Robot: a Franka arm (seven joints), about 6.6 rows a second.
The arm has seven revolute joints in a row. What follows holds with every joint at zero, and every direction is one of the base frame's.
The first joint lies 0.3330 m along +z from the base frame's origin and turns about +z.
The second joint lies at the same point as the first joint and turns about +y.
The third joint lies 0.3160 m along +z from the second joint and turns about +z.
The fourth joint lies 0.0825 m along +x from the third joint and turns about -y.
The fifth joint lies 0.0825 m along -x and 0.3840 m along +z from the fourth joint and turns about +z.
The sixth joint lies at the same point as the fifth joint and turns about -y.
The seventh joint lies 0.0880 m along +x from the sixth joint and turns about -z.
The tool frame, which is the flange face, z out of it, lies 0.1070 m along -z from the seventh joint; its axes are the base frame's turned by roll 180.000, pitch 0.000 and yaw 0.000 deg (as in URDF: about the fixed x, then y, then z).
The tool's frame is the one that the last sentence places.
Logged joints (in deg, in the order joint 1, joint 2, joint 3, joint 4, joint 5, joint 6, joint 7), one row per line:
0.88 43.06 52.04 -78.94 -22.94 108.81 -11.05
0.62 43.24 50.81 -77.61 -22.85 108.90 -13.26
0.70 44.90 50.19 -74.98 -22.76 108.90 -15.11
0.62 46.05 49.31 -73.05 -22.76 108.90 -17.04
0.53 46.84 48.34 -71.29 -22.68 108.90 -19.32
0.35 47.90 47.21 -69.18 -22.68 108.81 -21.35
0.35 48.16 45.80 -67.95 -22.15 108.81 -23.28
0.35 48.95 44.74 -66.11 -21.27 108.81 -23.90
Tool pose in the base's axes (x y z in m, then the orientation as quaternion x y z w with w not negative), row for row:
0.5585 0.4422 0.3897 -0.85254 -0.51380 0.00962 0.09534
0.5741 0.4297 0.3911 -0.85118 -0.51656 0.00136 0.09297
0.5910 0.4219 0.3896 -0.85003 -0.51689 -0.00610 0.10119
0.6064 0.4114 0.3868 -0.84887 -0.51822 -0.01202 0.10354
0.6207 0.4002 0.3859 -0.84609 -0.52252 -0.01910 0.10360
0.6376 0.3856 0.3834 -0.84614 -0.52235 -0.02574 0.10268
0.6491 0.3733 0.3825 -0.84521 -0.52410 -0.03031 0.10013
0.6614 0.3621 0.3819 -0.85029 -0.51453 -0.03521 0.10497
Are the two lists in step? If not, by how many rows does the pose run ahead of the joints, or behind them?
They are in step.
